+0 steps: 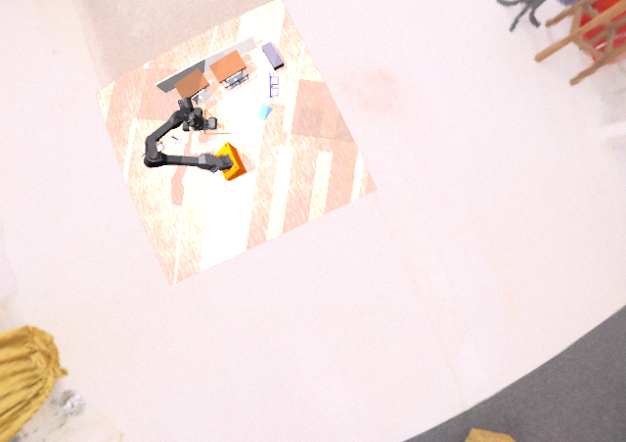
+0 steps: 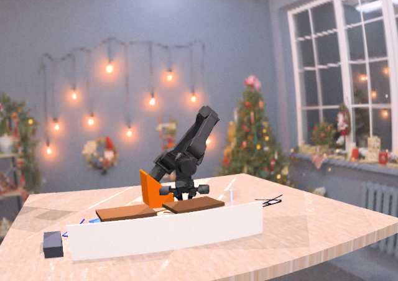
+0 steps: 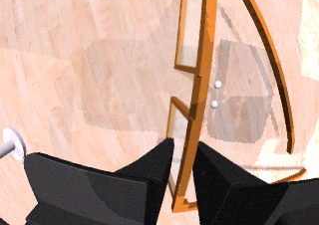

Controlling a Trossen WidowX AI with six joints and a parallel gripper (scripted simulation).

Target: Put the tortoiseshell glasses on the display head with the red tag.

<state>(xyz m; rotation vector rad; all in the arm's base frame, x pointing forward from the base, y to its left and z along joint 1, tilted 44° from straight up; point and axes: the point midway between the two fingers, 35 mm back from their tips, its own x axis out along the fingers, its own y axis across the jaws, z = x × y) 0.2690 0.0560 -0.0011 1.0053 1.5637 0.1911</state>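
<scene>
Now: gripper tip 50 mm short of the disc, 180 mm to the right of it and 10 mm below it. From my gripper tip the other things lie so: white panel: 320 mm ahead, 180 mm to the right, 40 mm above; then display head: 180 mm ahead, 280 mm to the right, 40 mm above; then blue square: 90 mm behind, 330 mm to the right, 20 mm below.
</scene>
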